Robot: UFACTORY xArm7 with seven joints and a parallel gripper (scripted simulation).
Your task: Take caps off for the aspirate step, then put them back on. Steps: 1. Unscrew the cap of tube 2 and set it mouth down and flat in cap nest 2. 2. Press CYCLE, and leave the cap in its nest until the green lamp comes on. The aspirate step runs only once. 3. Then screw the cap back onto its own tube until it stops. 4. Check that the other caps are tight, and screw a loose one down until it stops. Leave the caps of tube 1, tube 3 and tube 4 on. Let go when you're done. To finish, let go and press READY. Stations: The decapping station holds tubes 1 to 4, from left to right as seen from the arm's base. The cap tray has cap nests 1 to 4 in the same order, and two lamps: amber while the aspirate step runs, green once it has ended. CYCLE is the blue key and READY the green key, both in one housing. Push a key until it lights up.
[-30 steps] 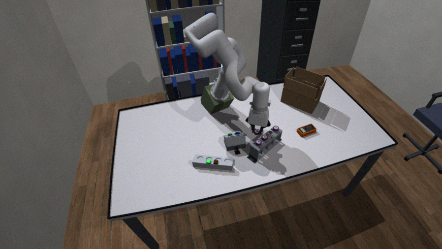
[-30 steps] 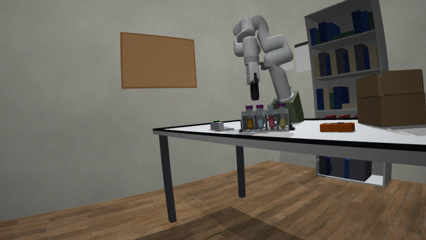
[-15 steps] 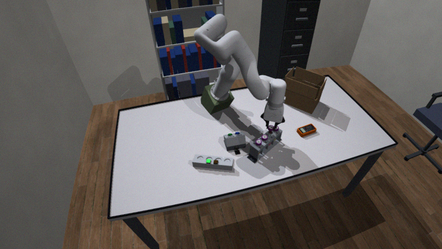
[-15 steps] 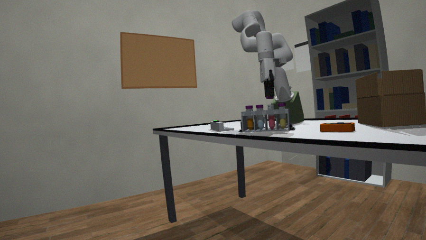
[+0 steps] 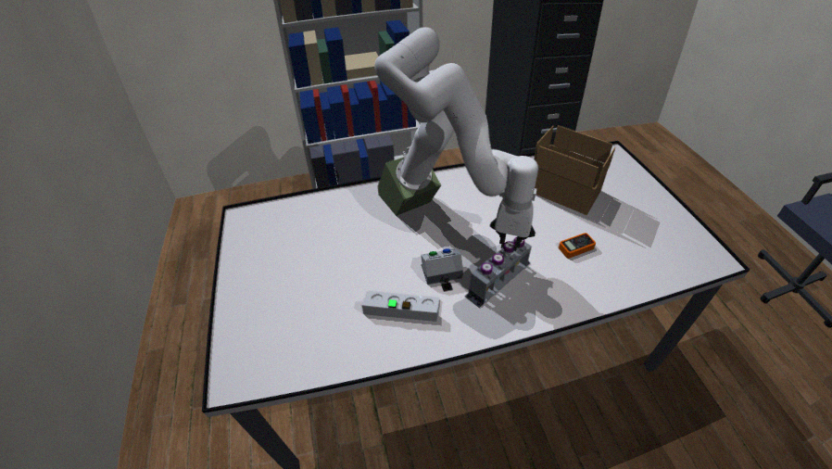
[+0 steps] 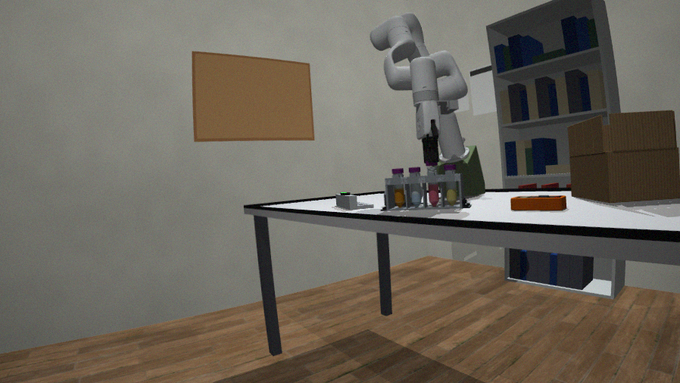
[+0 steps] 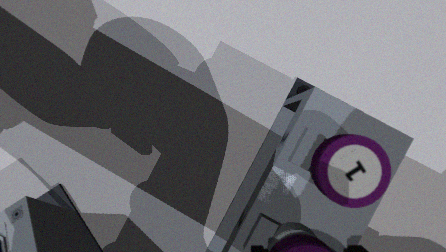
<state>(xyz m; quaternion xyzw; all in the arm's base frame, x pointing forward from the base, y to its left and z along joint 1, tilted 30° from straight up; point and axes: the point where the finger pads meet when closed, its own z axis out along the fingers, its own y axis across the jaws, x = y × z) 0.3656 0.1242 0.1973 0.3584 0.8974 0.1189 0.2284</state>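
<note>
The cap marked 1 is 50 mm to the left of my hand, 40 mm below it and 20 mm behind it. Round my hand: blue key 150 mm to the right, 120 mm behind, 80 mm below; then key housing 180 mm to the right, 100 mm below, 100 mm behind; then green key 190 mm to the right, 130 mm behind, 80 mm below.
</note>
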